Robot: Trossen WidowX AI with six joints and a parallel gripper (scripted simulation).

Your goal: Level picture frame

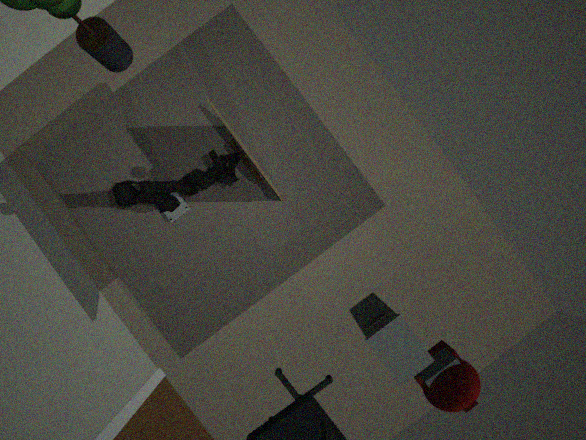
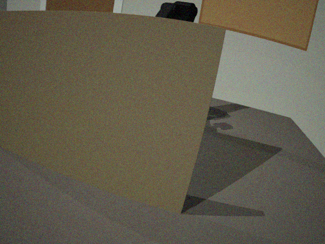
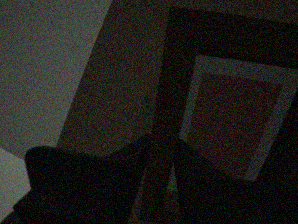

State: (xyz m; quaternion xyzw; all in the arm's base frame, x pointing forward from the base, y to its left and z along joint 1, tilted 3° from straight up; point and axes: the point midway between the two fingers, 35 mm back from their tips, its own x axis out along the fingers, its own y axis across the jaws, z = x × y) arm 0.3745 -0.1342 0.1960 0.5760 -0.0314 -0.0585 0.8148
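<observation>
Now: the picture frame 50 mm below my gripper tip, 20 mm to the right of it and 10 mm ahead of it. The rest, counted from my gripper tip: wall panel: 60 mm below, 20 mm ahead, 10 mm to the right.
</observation>
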